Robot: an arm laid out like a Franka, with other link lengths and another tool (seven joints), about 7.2 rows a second.
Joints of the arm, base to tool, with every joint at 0 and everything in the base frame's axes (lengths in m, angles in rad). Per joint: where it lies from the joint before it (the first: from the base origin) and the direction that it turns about. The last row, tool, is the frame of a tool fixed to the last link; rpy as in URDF.
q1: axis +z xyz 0 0 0.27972
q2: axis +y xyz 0 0 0
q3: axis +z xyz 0 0 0.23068
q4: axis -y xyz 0.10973 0 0
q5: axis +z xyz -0.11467 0 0.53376
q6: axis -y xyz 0 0 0
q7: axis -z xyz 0.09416 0 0
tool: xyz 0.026 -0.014 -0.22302 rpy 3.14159 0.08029 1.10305
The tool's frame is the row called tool.
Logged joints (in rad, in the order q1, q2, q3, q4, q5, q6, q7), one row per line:
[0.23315 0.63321 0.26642 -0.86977 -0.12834 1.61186 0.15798]
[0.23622 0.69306 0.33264 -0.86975 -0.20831 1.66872 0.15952]
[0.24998 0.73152 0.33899 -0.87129 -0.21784 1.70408 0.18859]
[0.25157 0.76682 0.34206 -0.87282 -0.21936 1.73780 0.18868]
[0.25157 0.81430 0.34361 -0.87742 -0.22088 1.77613 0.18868]
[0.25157 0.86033 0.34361 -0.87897 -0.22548 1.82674 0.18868]
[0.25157 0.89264 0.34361 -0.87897 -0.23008 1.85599 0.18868]
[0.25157 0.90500 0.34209 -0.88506 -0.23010 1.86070 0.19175]
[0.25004 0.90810 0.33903 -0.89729 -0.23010 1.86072 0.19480]
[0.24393 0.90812 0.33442 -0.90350 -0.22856 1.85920 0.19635]
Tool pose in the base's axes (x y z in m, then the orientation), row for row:
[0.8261 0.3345 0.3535 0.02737 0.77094 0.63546 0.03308]
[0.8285 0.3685 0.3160 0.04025 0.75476 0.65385 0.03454]
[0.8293 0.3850 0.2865 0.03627 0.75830 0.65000 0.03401]
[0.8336 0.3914 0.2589 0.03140 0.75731 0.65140 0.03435]
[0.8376 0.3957 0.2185 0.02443 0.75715 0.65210 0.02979]
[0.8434 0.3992 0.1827 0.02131 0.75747 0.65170 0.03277]
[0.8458 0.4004 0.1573 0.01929 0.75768 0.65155 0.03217]
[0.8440 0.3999 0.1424 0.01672 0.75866 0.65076 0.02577]
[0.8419 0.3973 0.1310 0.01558 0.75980 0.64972 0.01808]
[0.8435 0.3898 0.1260 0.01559 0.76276 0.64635 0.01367]
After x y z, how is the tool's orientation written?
As a quaternion, w x y z.
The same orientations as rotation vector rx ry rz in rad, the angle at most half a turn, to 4 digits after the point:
[2.3807 1.9623 0.1022]
[2.3123 2.0031 0.1058]
[2.3288 1.9962 0.1044]
[2.3327 2.0065 0.1058]
[2.3424 2.0174 0.0922]
[2.3479 2.0201 0.1016]
[2.3515 2.0221 0.0998]
[2.3584 2.0229 0.0801]
[2.3636 2.0212 0.0562]
[2.3728 2.0107 0.0425]

